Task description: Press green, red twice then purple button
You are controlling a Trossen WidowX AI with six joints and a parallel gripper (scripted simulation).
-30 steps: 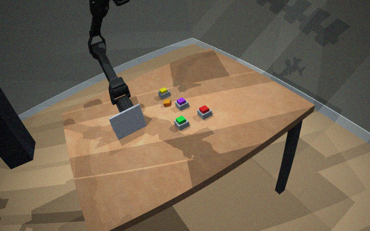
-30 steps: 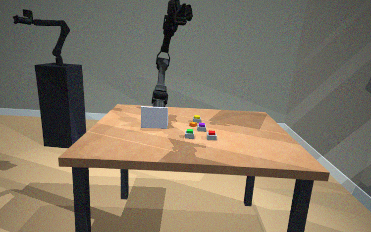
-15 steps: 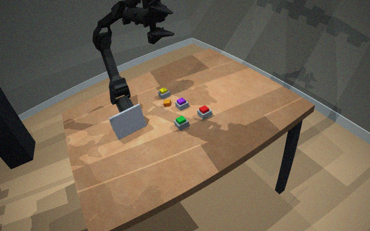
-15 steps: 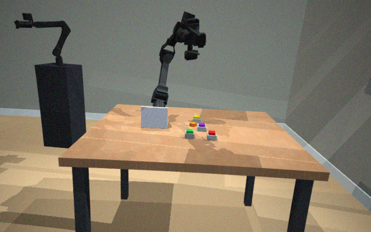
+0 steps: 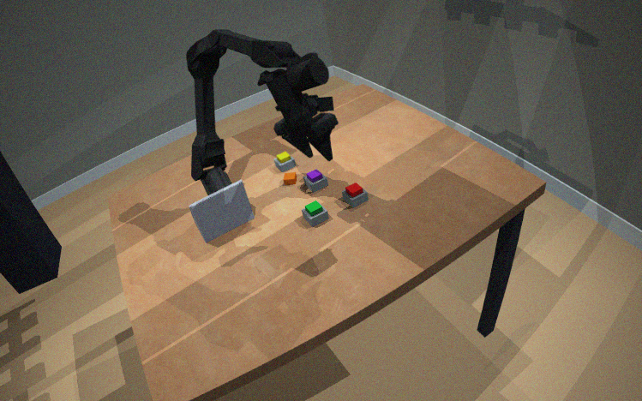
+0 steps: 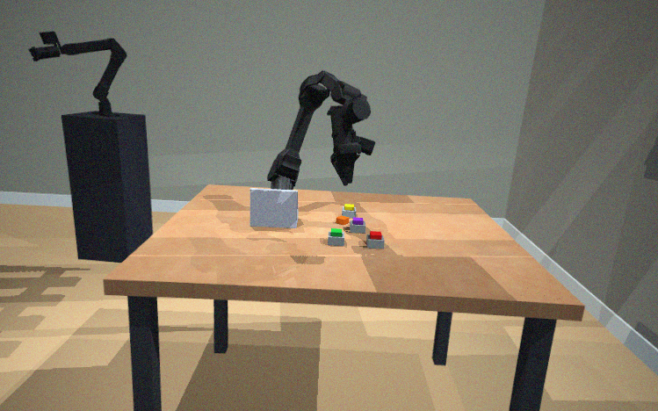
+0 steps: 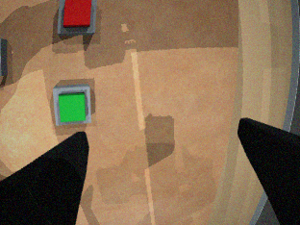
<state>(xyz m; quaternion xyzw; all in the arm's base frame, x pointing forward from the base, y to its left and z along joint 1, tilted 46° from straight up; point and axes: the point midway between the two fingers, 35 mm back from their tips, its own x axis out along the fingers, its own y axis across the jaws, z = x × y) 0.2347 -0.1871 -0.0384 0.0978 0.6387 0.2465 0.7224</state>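
Right now my gripper tip is 30 mm past the green button, 40 mm to the right of it and 160 mm above it. Round my gripper tip: purple button (30 mm ahead, 170 mm to the left, 160 mm below); then small orange block (30 mm behind, 230 mm to the left, 180 mm below); then red button (90 mm ahead, 50 mm to the left, 160 mm below).
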